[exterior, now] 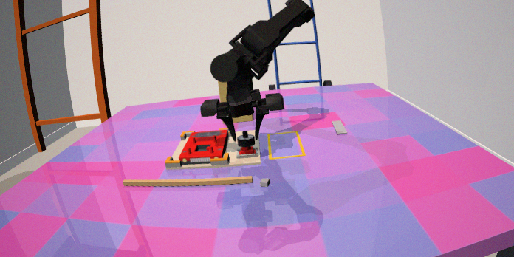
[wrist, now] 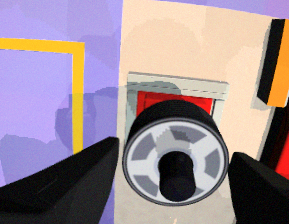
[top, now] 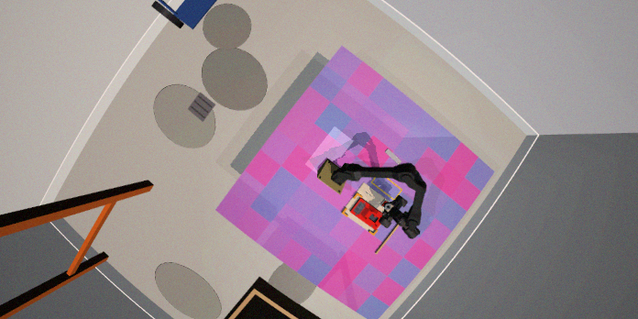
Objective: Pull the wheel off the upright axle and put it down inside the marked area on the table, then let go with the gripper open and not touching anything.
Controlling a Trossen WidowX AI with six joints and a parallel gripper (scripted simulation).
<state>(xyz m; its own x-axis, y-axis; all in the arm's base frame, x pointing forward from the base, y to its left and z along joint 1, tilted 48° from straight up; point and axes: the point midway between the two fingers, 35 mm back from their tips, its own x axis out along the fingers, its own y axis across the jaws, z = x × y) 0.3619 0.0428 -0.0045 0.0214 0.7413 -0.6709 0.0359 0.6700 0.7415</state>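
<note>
The black wheel is right at my gripper tip. From my gripper tip the other things lie so: black axle right at my gripper tip; then grey cube 170 mm ahead, 30 mm to the left, 30 mm below; then wooden strip 150 mm ahead, 140 mm to the right, 30 mm below.
</note>
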